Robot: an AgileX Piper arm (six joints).
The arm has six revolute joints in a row. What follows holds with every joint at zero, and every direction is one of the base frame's. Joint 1 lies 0.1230 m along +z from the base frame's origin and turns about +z. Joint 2 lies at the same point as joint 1 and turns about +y. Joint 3 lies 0.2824 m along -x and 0.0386 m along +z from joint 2 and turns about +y. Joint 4 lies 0.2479 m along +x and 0.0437 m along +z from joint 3 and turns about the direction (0.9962, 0, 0.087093). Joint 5 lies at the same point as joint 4 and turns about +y. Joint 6 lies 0.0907 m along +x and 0.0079 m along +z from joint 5 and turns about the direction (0.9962, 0, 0.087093). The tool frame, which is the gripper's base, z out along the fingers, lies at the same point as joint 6; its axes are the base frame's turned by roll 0.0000, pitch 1.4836 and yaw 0.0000 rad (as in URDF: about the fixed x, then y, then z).
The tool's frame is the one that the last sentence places.
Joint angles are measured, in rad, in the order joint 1, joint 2, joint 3, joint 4, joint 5, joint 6. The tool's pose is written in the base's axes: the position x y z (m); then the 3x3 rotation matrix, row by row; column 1 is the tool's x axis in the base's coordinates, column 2 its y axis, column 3 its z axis. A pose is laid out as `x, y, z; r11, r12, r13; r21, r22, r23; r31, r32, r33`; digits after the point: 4 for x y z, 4 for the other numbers.
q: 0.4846, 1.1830, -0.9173, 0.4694, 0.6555, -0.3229
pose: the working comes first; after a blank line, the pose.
Where each joint sits with the arm in this pose, in the base's axes (m; each line is computed from the numbers above, not from the rounded line before):
joint 1: 0.0000 0.0000 0.1230
joint 2: 0.0000 0.0000 0.1230
joint 3: -0.0629 -0.0331 0.3990
joint 4: 0.1589 0.0837 0.3761
joint 5: 0.1589 0.0837 0.3761
joint 6: 0.2023 0.1349 0.3146
the tool: 0.2023 0.1349 0.3146

0.2023, 0.1349, 0.3146; -0.6578, -0.5833, 0.4765; -0.2818, 0.7773, 0.5625; -0.6984, 0.2357, -0.6757
